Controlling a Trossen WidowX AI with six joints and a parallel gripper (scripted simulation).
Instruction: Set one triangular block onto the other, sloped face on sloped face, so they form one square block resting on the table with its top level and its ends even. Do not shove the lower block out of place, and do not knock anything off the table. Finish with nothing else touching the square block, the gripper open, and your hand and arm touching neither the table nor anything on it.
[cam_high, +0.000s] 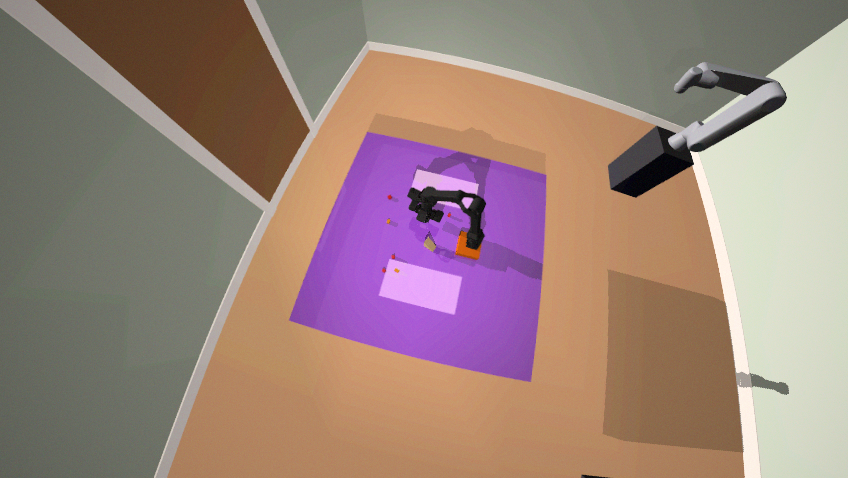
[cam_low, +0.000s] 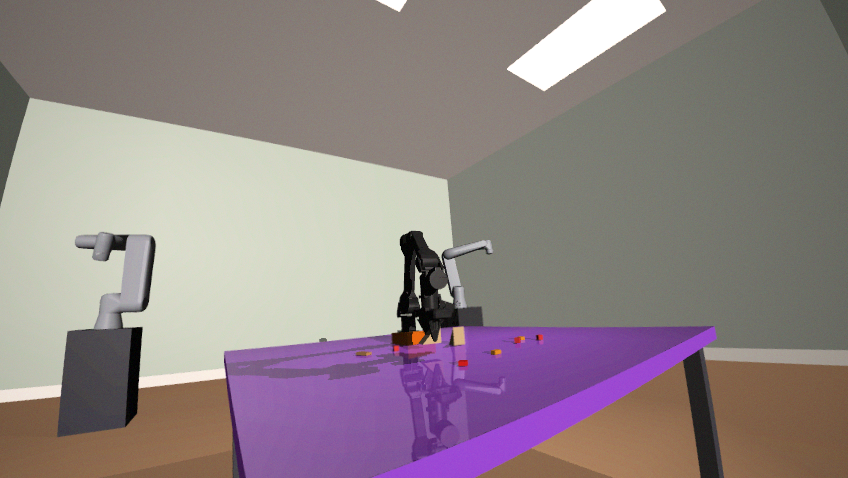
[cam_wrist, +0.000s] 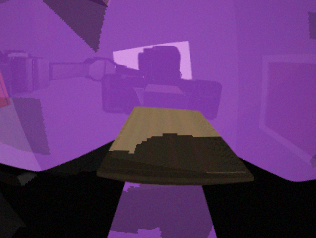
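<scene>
Right now my gripper tip is 1 cm to the right of the tan triangular block and 1 cm below it.
</scene>
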